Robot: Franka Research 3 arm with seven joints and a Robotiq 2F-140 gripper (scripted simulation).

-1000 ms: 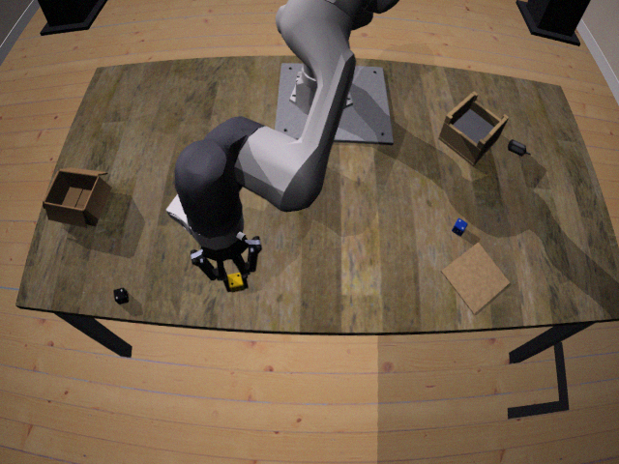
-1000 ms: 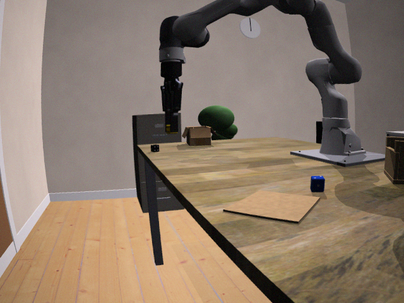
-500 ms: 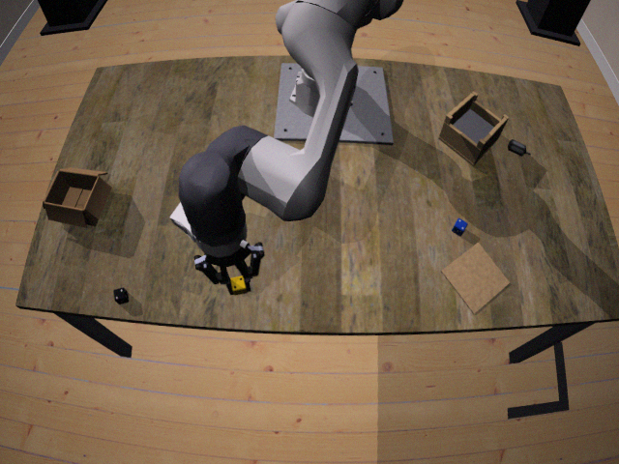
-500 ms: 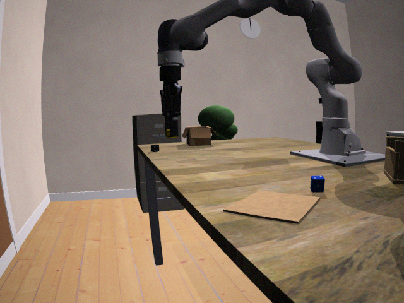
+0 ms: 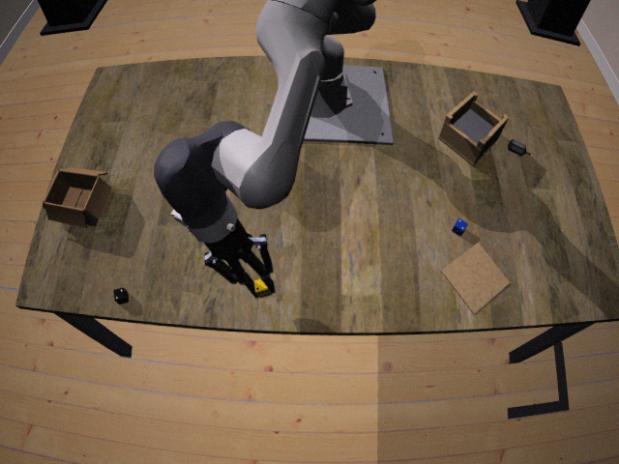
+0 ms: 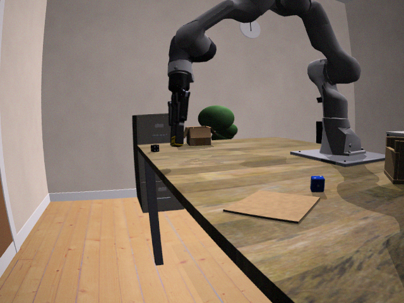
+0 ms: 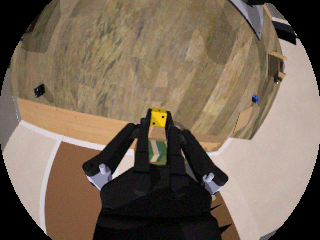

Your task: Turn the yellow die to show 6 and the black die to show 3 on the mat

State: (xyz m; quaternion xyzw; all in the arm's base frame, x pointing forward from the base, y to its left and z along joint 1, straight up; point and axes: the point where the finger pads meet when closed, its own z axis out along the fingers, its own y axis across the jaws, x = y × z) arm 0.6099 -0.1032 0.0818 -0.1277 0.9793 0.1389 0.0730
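Now: hand 1 cm to the right of the yellow die and 2 cm above it. Also, from my hand: tan mat: 8 cm behind, 52 cm to the left, 9 cm below; blue die: 21 cm behind, 48 cm to the left, 8 cm below; black die: 4 cm ahead, 35 cm to the right, 8 cm below.
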